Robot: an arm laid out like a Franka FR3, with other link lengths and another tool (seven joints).
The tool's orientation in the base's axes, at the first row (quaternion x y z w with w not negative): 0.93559, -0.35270, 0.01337, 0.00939
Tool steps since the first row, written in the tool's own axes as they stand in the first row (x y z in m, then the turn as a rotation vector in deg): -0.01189, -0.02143, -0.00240, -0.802, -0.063, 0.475; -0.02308, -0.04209, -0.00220, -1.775, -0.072, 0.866; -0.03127, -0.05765, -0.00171, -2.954, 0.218, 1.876; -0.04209, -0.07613, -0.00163, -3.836, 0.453, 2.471; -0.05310, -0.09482, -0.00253, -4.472, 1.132, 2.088; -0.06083, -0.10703, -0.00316, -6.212, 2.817, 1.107; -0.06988, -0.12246, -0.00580, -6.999, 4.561, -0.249; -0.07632, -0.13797, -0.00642, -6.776, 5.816, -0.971; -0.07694, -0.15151, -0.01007, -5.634, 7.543, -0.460; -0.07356, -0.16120, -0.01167, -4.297, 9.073, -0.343; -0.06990, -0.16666, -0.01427, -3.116, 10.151, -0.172; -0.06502, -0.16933, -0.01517, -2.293, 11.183, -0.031; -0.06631, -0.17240, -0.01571, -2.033, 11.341, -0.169
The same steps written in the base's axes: 0.00518, 0.02400, 0.00185, -0.552, 0.564, -0.501; 0.01042, 0.04690, 0.00113, -1.269, 1.202, -0.922; 0.01455, 0.06397, 0.00025, -2.327, 1.734, -1.967; 0.01863, 0.08499, -0.00032, -3.134, 2.124, -2.587; 0.02269, 0.10631, 0.00008, -4.067, 2.044, -2.219; 0.02493, 0.12060, 0.00036, -6.504, 1.953, -1.280; 0.02827, 0.13823, 0.00259, -8.271, 1.199, 0.065; 0.03367, 0.15414, 0.00288, -8.945, 0.128, 0.803; 0.04207, 0.16482, 0.00640, -9.219, -1.936, 0.343; 0.05098, 0.16991, 0.00802, -9.223, -3.970, 0.281; 0.05729, 0.17167, 0.01069, -9.045, -5.563, 0.156; 0.06270, 0.17048, 0.01173, -9.106, -6.885, 0.049; 0.06374, 0.17365, 0.01220, -9.017, -7.172, 0.197
